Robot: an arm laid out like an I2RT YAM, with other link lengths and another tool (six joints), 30 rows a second.
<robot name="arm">
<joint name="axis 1" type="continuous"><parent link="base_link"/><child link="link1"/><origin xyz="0 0 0.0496"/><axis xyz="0 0 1"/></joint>
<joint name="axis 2" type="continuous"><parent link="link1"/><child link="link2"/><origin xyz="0.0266 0.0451 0.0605" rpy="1.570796 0 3.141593"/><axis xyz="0 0 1"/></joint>
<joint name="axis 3" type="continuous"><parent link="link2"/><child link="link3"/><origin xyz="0.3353 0 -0.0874" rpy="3.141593 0 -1.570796"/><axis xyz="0 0 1"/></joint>
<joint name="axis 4" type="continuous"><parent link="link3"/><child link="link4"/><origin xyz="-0.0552 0.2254 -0.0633"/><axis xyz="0 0 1"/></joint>
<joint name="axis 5" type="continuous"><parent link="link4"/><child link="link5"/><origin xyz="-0.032 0.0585 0.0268" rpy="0 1.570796 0"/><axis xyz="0 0 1"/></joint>
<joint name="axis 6" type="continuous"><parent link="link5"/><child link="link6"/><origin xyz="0 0.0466 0.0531" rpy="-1.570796 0 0"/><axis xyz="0 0 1"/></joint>
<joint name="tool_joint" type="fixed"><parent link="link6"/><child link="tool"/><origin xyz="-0.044 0.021 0.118" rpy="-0.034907 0 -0.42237"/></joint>
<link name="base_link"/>
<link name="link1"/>
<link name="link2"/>
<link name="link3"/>
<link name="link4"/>
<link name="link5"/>
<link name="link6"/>
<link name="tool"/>
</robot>
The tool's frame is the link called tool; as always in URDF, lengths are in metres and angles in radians. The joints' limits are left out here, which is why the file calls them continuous.
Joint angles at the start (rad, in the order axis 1, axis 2, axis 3, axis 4, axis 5, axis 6):
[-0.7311, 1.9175, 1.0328, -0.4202, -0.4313, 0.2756]
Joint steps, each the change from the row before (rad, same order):
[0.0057, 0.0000, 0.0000, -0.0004, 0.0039, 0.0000]
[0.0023, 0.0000, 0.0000, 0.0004, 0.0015, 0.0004]
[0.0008, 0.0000, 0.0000, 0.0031, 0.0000, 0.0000]
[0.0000, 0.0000, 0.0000, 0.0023, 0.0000, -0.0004]
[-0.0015, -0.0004, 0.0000, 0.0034, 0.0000, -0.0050]
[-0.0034, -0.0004, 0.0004, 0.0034, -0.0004, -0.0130]
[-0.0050, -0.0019, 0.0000, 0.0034, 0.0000, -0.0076]
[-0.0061, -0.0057, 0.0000, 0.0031, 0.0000, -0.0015]
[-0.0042, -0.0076, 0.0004, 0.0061, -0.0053, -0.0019]
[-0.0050, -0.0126, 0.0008, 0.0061, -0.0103, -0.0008]
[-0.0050, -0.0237, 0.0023, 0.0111, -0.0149, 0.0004]
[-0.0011, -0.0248, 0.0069, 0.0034, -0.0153, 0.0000]
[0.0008, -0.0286, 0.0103, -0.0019, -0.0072, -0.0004]
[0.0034, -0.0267, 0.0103, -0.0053, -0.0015, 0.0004]
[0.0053, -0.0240, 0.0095, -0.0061, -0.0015, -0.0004]
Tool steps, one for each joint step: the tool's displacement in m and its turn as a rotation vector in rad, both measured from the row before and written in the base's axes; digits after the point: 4 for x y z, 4 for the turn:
[0.0008, 0.0012, -0.0001, -0.0025, 0.0028, 0.0047]
[0.0004, 0.0004, 0.0000, -0.0012, 0.0007, 0.0016]
[0.0007, -0.0002, 0.0001, -0.0021, -0.0023, 0.0008]
[0.0004, -0.0003, 0.0001, -0.0017, -0.0018, 0.0004]
[0.0004, -0.0011, 0.0004, -0.0048, -0.0036, 0.0029]
[0.0004, -0.0019, 0.0006, -0.0085, -0.0053, 0.0081]
[-0.0003, -0.0022, 0.0010, -0.0071, -0.0050, 0.0016]
[-0.0007, -0.0025, 0.0022, -0.0066, -0.0067, -0.0048]
[0.0010, -0.0018, 0.0033, -0.0067, -0.0141, -0.0010]
[0.0015, -0.0016, 0.0053, -0.0064, -0.0211, -0.0011]
[0.0032, -0.0022, 0.0102, -0.0148, -0.0367, -0.0003]
[0.0039, -0.0008, 0.0115, -0.0136, -0.0353, 0.0046]
[0.0033, -0.0010, 0.0134, -0.0207, -0.0315, 0.0040]
[0.0025, -0.0001, 0.0124, -0.0204, -0.0241, 0.0037]
[0.0024, 0.0010, 0.0112, -0.0179, -0.0210, 0.0063]

